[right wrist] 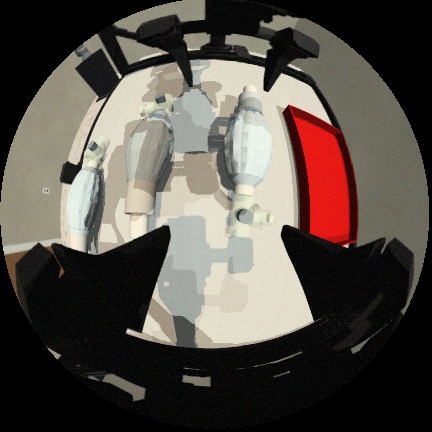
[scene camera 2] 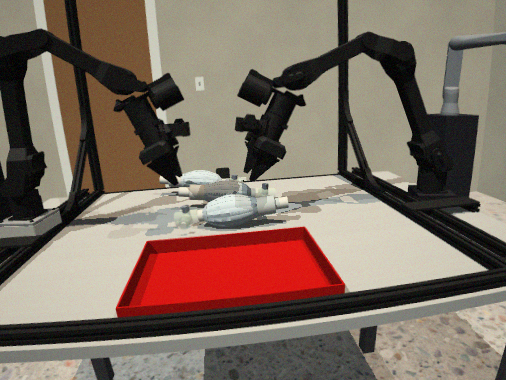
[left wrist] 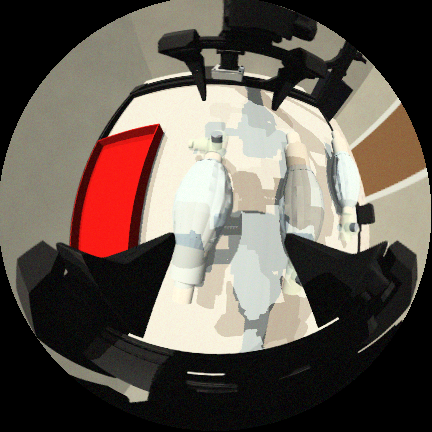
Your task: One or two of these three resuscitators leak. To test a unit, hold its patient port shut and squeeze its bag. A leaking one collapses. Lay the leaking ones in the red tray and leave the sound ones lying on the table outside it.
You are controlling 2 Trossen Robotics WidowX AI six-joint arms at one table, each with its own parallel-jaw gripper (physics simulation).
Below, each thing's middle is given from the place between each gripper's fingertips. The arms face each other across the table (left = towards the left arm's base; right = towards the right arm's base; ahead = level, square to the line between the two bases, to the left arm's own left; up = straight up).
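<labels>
The red tray [scene camera 2: 176, 275] sits 270 mm ahead of my right hand, and from that hand it is also 100 mm to the left and 90 mm below.
My left hand, for its part, is 7 cm to the left of the red tray and 9 cm above it, and it is still 26 cm short of the tray.
</labels>
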